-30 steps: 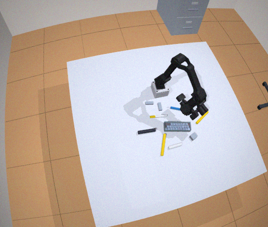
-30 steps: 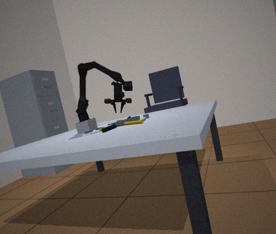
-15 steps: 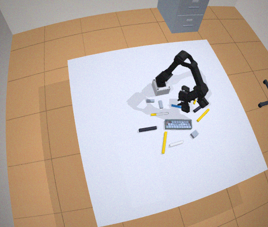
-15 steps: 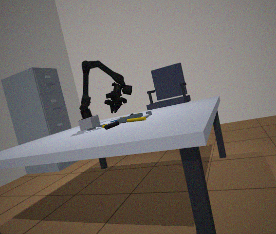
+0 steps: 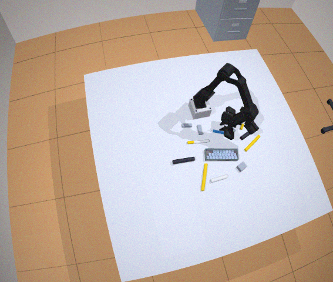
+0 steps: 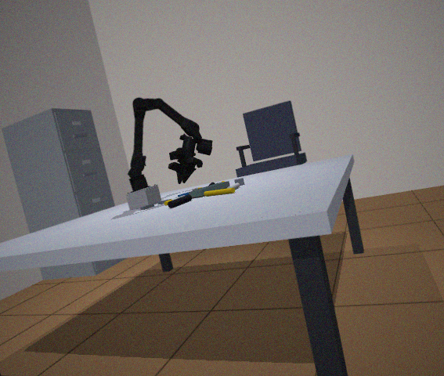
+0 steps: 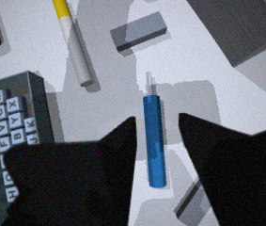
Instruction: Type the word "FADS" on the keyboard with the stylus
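The blue stylus is 1 cm behind my gripper tip, 1 cm to the right of it and 5 cm below it. From my gripper tip the other things lie so: white stick 28 cm ahead, 6 cm to the right, 5 cm below; then grey stylus tip 2 cm behind, 4 cm to the right, 5 cm below; then grey block 23 cm ahead, 8 cm to the left, 5 cm below.
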